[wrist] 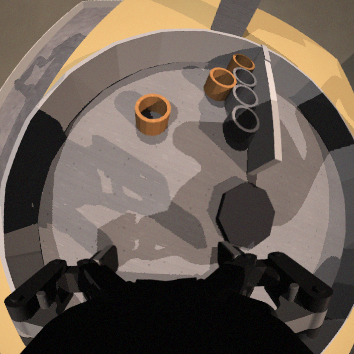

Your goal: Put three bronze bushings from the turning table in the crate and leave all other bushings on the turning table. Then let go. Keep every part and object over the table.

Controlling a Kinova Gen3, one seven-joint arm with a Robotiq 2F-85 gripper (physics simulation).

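Places are measured from the arm's base along level axes (x ahead, y left, z up), in metres.
Pixels of known places: gripper, fingertip midpoint: [166,255].
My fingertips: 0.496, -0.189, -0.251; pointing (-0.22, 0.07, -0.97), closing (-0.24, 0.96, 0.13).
Observation:
For each thing: its top centre in the pictures, then the offset to it from my fingertips, as dx, dy, dz. "*": a spot on its surface instead. Level surfaces: height alone.
- turning table at its top centre: [249,214] -0.048, +0.070, +0.001
- second bronze bushing at its top centre: [223,76] -0.187, +0.021, +0.018
- third bronze bushing at its top centre: [243,60] -0.236, +0.048, +0.018
- bar at a spot on its surface: [274,110] * -0.142, +0.068, +0.042
- dark octagonal hub at its top centre: [249,214] -0.048, +0.070, +0.001
- yellow surface at its surface level: dz -0.060
The turning table [115,195] is a round grey dish with a high rim. One bronze bushing [152,115] stands upright on it, apart from the others, left of centre. A second bronze bushing [219,84] stands at the upper right beside the dark bushings. A third bronze bushing [242,63] is partly hidden at the back of the row. Three dark grey bushings [244,77] [245,95] [242,127] stand in a row beside the white-edged bar. My gripper [166,255] is open and empty, low in the view, apart from the bushings. The crate does not show.
The bar [274,110] stands upright inside the dish, running from the rim towards the dark octagonal hub [246,215]. A grey post [234,17] stands beyond the far rim. A grey curved strip [35,70] lies outside the rim at the upper left, by the yellow surface [145,17].

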